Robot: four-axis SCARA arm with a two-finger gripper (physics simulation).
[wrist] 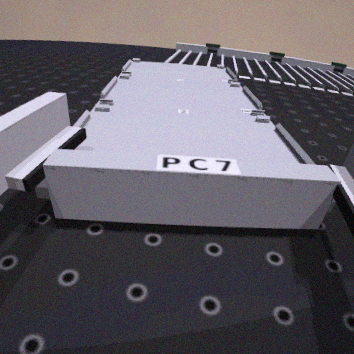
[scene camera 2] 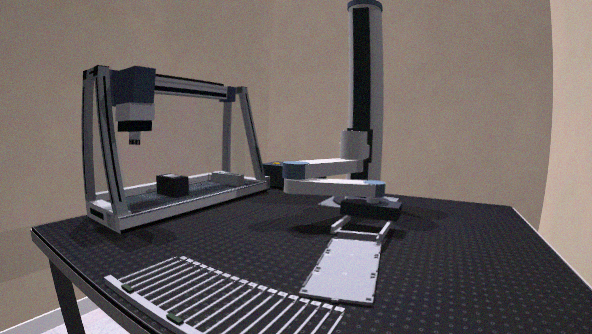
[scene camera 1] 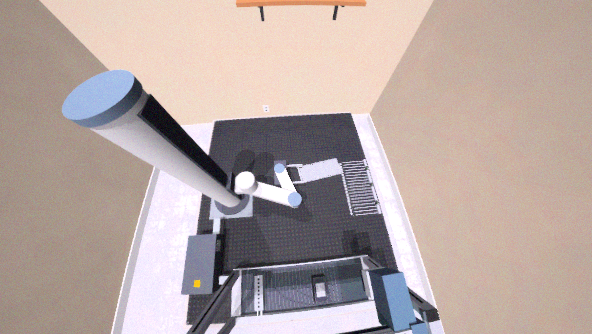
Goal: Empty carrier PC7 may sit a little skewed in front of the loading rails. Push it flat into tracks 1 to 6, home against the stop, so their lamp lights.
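Carrier PC7 is a flat light-grey tray with a raised, labelled near end. My gripper is shut on that end, a finger at each side. The carrier's far edge is close to the near ends of the loading rails and at a slight angle to their row; whether they touch is unclear. In the wrist view its far left corner is left of the leftmost visible rail. The stop bar at the rails' far end carries dark green blocks. I cannot identify a lit lamp.
A gantry machine stands on the dark perforated table, with a black box inside it. The arm's column rises behind the gripper. A grey control box with a yellow patch is near the column.
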